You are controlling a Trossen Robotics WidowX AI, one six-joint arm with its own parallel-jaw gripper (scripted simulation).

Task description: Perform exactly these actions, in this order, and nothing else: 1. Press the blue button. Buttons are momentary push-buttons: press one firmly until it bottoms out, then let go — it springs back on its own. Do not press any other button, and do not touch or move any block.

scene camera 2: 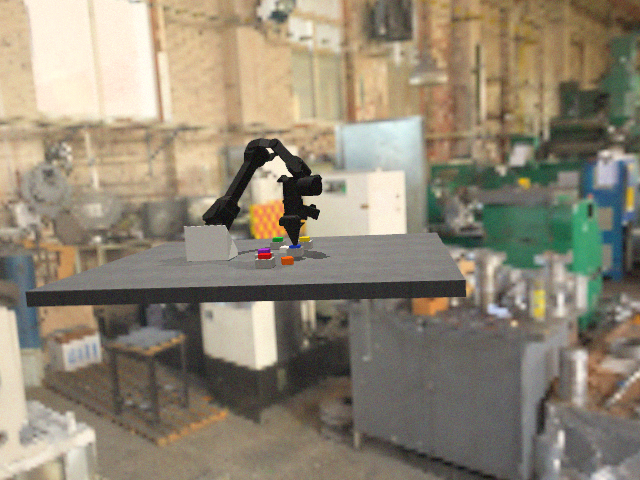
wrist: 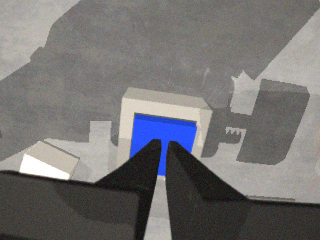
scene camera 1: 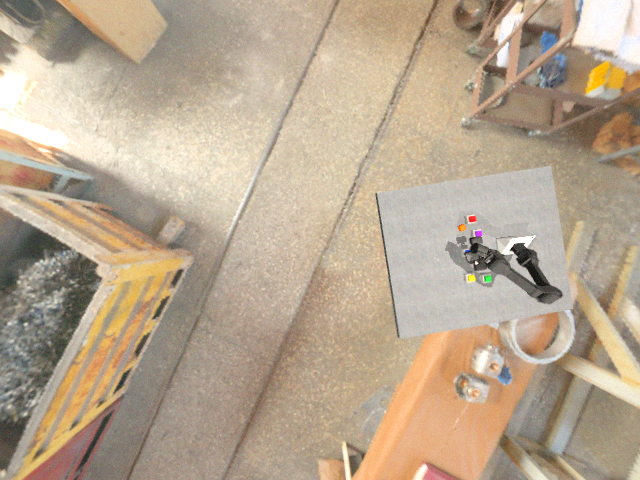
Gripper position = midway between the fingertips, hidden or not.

In view: the gripper (scene camera 2: pixel 295 245), a blue button (wrist: pixel 146 128) and a white block (wrist: pixel 42 159).
The gripper also shows in the wrist view (wrist: pixel 163 147).
